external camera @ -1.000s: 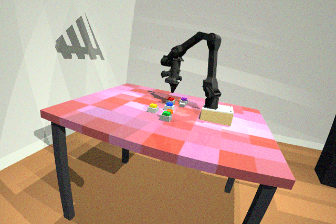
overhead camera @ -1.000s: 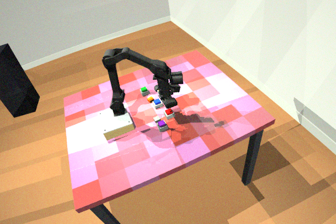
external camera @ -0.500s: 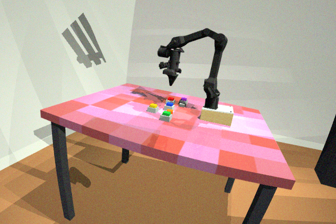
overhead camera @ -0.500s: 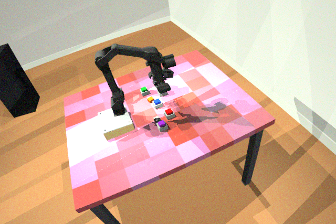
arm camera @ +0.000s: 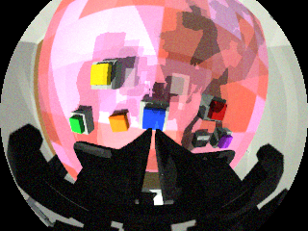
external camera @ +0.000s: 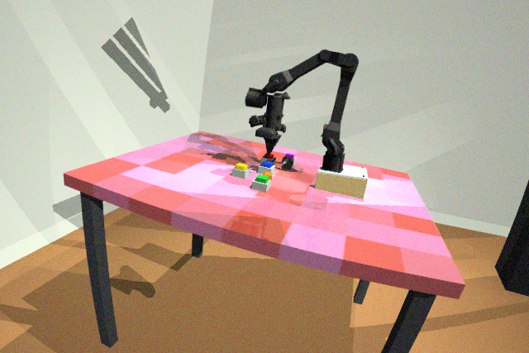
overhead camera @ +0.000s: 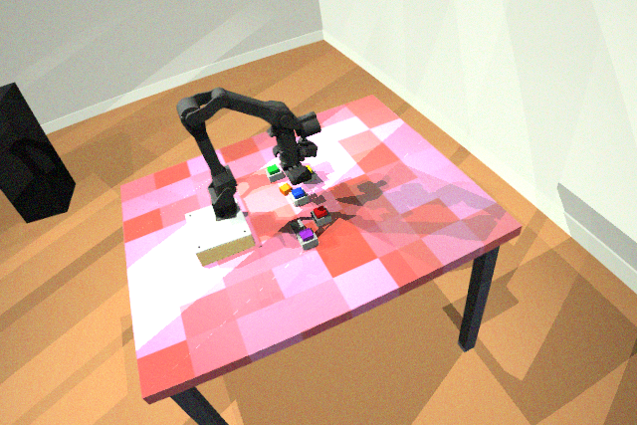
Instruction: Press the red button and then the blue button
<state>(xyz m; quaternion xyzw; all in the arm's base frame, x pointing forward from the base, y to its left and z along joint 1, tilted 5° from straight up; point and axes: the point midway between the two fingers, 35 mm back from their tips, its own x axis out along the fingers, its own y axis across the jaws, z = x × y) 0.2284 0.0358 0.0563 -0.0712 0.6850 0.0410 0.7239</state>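
Right now my gripper tip is 40 mm above the blue button. From my gripper tip the other things lie so: small orange block 30 mm behind, 60 mm to the left, 60 mm below; then yellow button 50 mm ahead, 100 mm to the left, 40 mm below; then red button 50 mm ahead, 110 mm to the right, 40 mm below.
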